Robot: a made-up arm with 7 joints.
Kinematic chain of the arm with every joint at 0, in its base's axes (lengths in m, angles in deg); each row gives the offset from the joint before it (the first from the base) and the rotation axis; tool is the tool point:
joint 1: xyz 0 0.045 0 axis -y
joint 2: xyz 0 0.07 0 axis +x
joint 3: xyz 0 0 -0.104 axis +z
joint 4: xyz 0 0 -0.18 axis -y
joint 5: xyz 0 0 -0.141 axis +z
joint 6: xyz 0 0 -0.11 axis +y
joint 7: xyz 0 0 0 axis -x
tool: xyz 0 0 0
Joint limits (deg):
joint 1: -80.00..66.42
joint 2: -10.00..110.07
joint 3: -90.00..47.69
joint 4: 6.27..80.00
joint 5: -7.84..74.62
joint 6: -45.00..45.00
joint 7: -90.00..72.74
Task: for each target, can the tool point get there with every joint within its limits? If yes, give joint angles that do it. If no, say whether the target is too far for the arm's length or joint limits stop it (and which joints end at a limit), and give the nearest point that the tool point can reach.
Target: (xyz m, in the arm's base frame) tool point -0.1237 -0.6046 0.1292
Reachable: no: too far | nearest point -0.2754 -0.1853 -0.0486 | short by 0.480 m
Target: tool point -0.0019 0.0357 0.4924
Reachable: no: joint limits stop it (at a limit: joint 2, joint 3, joint 4) | nearest point -0.0013 0.3600 0.3292 | short by 0.363 m
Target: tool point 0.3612 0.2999 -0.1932
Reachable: yes | joints 53.74 54.34 -75.38 65.86 48.64 -37.12 -30.93
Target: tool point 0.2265 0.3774 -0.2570
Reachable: yes | joints -1.26 55.54 -14.33 72.64 54.57 12.18 37.96
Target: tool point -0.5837 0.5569 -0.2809
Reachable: no: too far | nearest point -0.3976 0.4160 -0.1914 | short by 0.250 m
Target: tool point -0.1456 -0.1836 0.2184
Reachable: no: joint limits stop it (at a limit: joint 1, joint 2, joint 3, joint 4) | nearest point -0.2754 -0.1853 -0.0486 | short by 0.297 m
